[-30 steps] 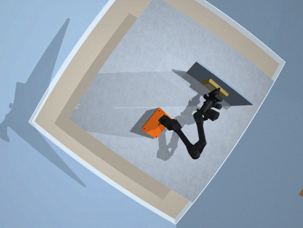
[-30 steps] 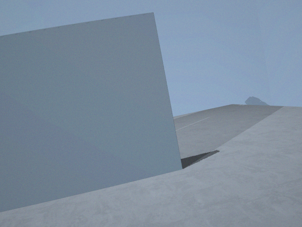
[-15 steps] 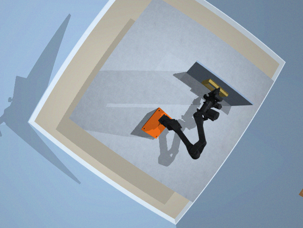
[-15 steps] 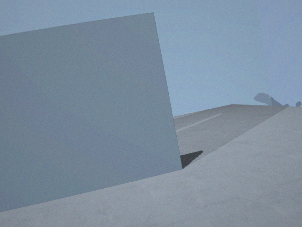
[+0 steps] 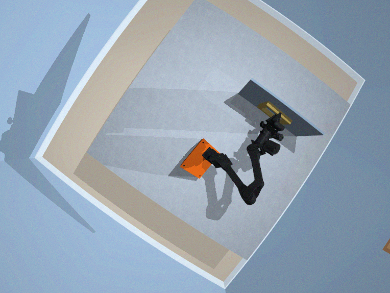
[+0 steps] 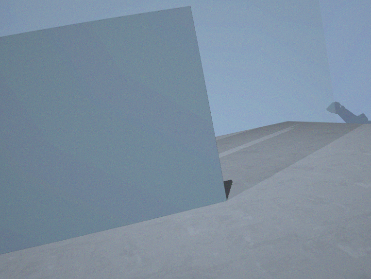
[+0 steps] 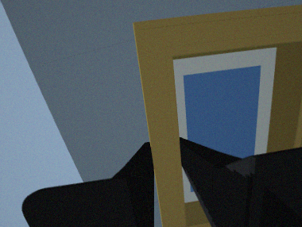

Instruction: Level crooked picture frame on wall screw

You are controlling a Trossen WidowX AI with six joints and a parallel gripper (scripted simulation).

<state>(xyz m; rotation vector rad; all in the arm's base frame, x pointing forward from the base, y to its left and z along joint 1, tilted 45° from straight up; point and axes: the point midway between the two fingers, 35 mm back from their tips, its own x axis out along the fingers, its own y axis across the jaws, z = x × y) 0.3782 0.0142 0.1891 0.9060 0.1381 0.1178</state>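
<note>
The picture frame is 1 cm to the left of my gripper tip and 5 cm below it. Also, from my gripper tip: grey wall panel: 2 cm ahead, 7 cm below.
</note>
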